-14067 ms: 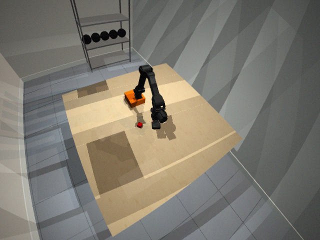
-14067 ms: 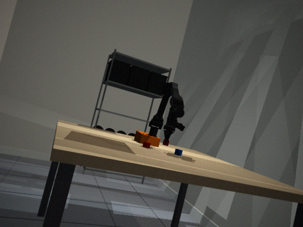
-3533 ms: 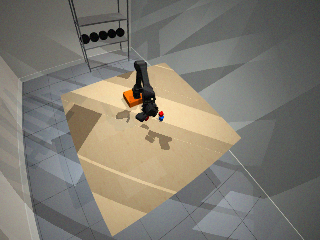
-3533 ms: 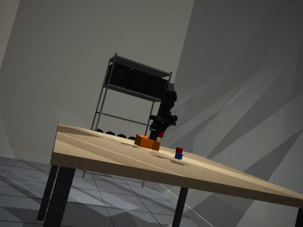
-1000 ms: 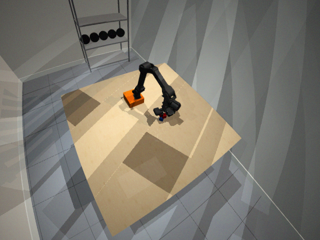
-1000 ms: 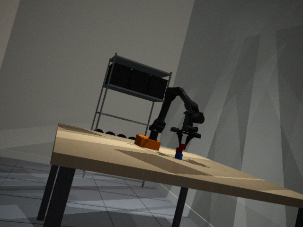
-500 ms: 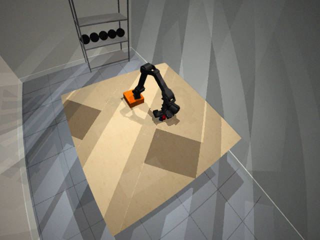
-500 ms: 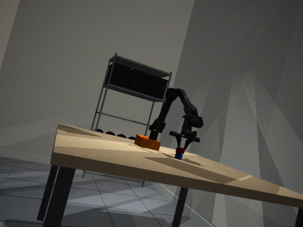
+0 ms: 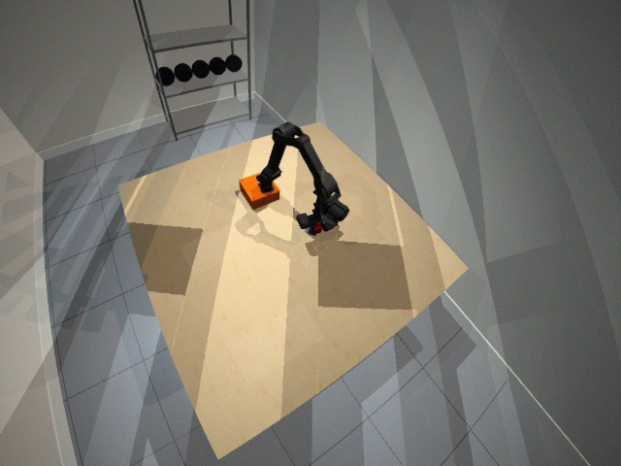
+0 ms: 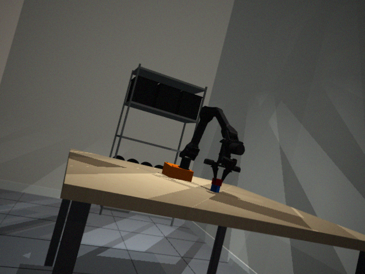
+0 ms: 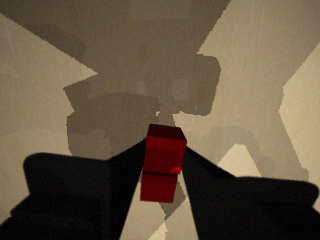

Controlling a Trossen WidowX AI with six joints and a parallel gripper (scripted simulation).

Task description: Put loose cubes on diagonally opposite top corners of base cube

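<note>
Right now my gripper tip is 2 cm past the blue cube and 4 cm above it.
</note>
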